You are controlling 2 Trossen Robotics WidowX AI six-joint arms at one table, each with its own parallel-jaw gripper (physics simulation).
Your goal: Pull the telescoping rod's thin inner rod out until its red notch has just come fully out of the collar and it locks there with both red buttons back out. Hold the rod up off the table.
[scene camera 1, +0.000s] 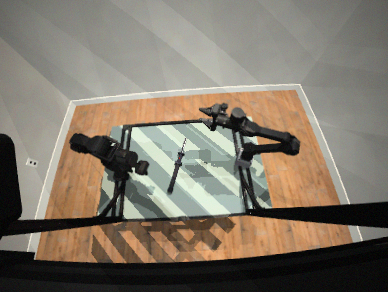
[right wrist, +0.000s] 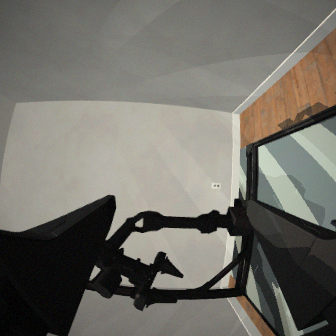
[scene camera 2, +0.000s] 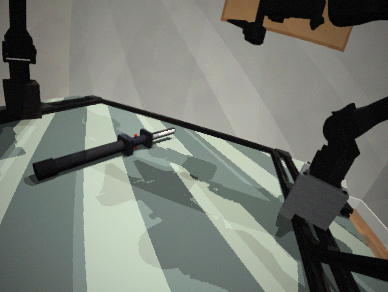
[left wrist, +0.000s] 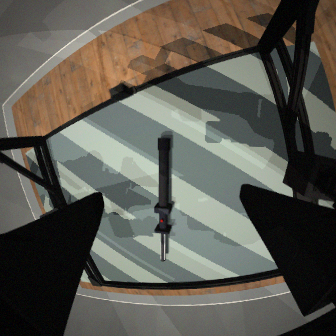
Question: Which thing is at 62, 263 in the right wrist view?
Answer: The right gripper.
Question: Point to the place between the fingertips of the left gripper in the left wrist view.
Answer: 173, 195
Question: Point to a telescoping rod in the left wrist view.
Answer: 163, 207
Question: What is the left gripper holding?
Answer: Nothing.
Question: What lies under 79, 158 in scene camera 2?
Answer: A telescoping rod.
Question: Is the right gripper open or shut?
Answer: Open.
